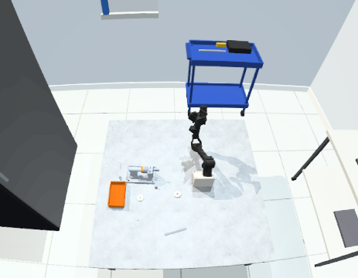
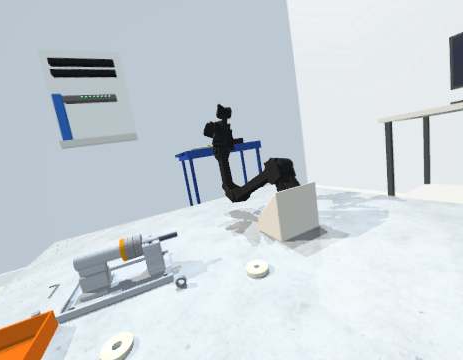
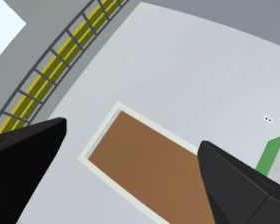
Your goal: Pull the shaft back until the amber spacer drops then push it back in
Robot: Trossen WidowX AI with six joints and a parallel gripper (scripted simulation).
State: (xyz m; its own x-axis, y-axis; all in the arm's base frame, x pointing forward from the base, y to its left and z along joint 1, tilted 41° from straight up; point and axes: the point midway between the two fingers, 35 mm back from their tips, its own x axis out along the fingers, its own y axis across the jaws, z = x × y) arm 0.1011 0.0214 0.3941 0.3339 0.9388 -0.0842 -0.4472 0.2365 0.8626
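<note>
Now: the grey spacer 340 mm ahead of my gripper tip, 200 mm to the left of it and 350 mm below it. The rest, counted from my gripper tip: amber spacer 360 mm ahead, 200 mm to the left, 350 mm below; orange tray 530 mm ahead, 400 mm to the left, 420 mm below.
</note>
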